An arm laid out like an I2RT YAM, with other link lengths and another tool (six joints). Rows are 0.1 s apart.
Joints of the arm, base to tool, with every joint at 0 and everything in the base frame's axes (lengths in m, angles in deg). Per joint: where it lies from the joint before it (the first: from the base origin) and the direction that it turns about. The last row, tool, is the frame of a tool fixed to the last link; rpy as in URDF.
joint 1: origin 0 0 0.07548 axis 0 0 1
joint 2: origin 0.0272 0.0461 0.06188 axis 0 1 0
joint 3: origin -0.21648 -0.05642 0 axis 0 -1 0
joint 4: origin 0.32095 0.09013 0.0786 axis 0 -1 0
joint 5: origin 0.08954 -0.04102 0.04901 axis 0 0 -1
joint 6: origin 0.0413 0 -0.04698 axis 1 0 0
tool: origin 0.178 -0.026 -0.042 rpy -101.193 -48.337 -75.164
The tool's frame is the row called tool.
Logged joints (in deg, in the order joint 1, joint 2, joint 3, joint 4, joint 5, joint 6), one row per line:
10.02 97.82 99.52 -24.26 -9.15 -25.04
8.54 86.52 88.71 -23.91 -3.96 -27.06
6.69 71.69 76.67 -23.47 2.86 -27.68
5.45 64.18 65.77 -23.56 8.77 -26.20
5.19 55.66 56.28 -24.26 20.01 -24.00
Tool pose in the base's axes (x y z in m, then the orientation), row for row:
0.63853 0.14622 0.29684 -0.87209 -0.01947 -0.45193 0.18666
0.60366 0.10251 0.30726 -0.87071 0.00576 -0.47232 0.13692
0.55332 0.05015 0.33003 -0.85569 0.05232 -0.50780 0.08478
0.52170 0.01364 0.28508 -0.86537 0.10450 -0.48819 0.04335
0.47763 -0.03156 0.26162 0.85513 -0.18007 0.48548 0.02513
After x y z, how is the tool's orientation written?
As a quaternion, x y z w.
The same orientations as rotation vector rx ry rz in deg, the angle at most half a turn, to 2 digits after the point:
-140.68 -3.14 -72.90
-144.38 0.96 -78.32
-146.23 8.94 -86.78
-151.61 18.31 -85.53
151.51 -31.90 86.02

